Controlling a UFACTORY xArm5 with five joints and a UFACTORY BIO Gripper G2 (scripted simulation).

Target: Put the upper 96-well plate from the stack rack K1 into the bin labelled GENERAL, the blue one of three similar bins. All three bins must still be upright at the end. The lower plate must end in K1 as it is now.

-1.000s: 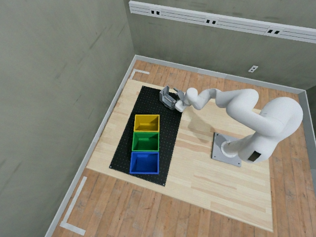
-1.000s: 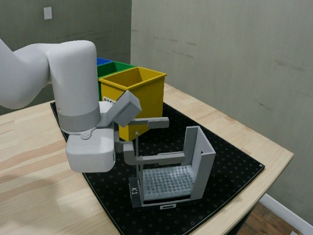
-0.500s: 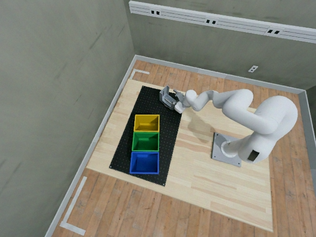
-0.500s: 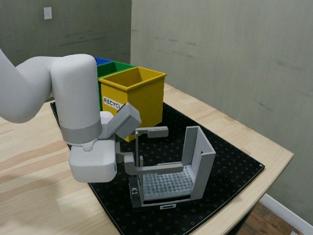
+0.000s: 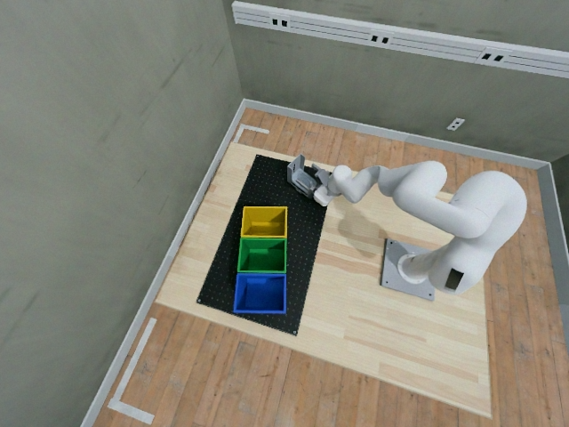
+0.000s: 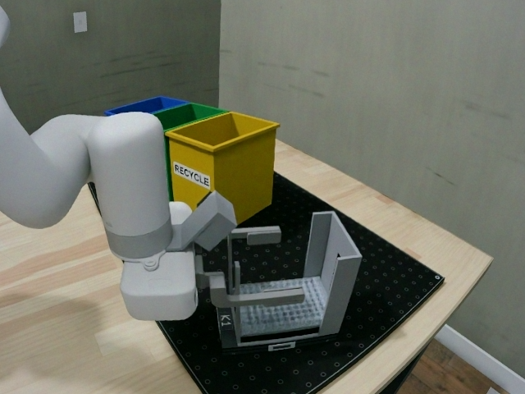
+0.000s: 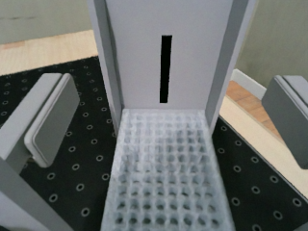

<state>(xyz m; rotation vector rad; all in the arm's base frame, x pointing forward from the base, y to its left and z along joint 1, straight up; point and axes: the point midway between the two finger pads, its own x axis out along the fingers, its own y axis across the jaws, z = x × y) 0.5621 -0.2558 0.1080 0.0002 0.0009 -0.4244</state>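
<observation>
My gripper is now 20 mm short of the clear 96-well plate, 10 mm to the left of it and 80 mm above it. Also, from my hand: green returns bin 60 mm ahead, 430 mm to the left, 30 mm below; yellow recycle bin 100 mm ahead, 300 mm to the left, 30 mm below; black plate 20 mm ahead, 10 mm to the right, 90 mm below.
</observation>
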